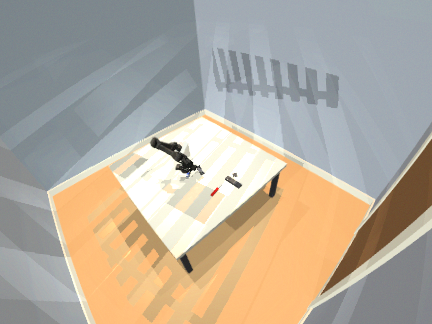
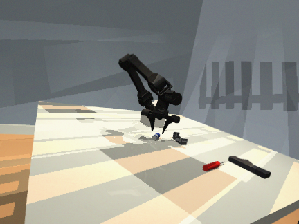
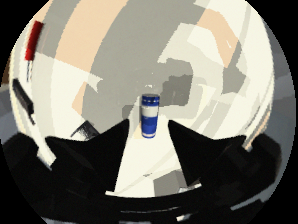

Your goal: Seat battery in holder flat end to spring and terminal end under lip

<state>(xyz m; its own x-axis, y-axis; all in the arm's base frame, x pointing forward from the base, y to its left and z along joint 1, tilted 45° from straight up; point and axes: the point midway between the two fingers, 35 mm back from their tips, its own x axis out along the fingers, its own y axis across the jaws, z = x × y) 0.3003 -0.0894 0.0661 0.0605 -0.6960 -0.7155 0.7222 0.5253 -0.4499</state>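
Now: gripper tip 2 cm above the battery.
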